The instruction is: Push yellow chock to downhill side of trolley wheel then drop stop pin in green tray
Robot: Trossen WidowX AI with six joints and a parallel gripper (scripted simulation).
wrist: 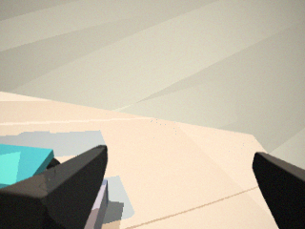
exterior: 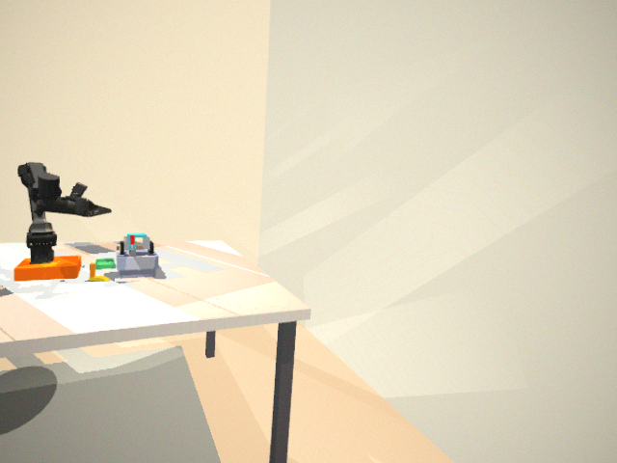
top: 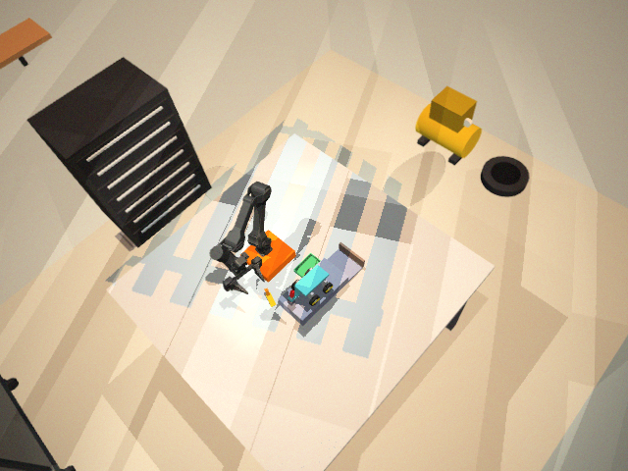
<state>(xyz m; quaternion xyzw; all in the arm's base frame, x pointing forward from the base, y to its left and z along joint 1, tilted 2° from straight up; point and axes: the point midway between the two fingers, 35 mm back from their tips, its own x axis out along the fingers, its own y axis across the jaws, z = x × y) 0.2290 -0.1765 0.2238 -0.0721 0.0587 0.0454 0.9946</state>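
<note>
Now: the yellow chock 50 mm behind my gripper tip, 50 mm to the left of it and 250 mm below it. Also, from my gripper tip: cyan trolley: 70 mm ahead, 210 mm to the left, 160 mm below; then ramp: 70 mm ahead, 220 mm to the left, 230 mm below; then stop pin: 60 mm ahead, 110 mm to the left, 150 mm below.
</note>
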